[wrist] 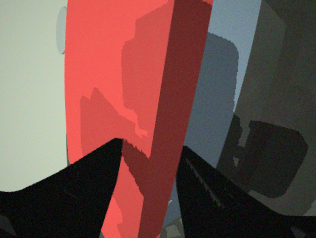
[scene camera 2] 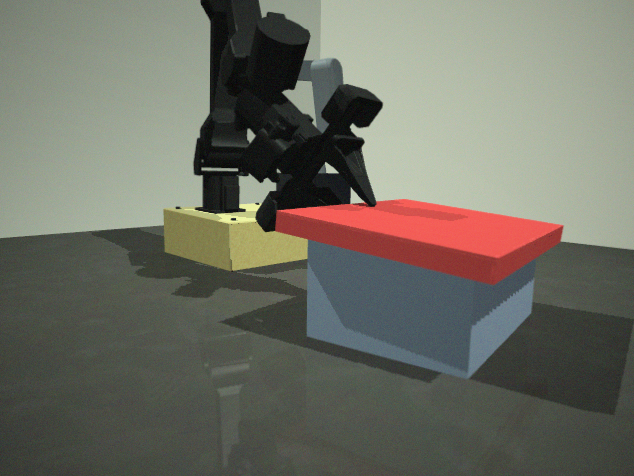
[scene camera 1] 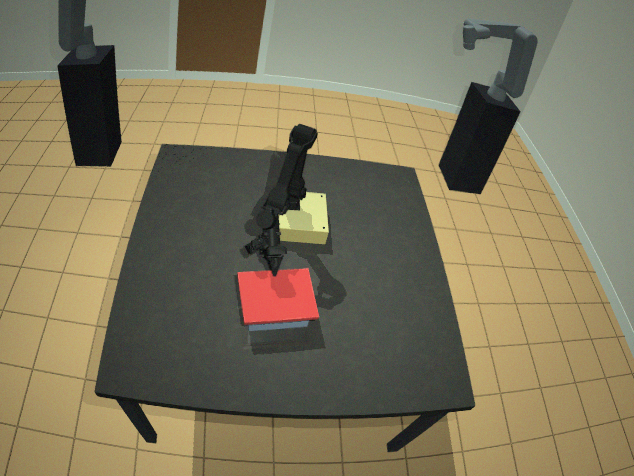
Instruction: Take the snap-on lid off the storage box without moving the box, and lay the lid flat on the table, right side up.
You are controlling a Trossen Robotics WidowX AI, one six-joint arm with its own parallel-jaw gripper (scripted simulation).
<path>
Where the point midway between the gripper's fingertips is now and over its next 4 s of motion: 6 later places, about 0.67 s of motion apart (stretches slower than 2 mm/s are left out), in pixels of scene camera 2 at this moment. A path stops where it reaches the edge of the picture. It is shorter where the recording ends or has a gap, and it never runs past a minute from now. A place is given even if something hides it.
My gripper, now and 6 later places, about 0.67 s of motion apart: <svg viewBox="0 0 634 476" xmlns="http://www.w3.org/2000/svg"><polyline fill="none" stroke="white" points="364,216 366,217 367,217 368,217 370,217 370,204 376,180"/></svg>
</path>
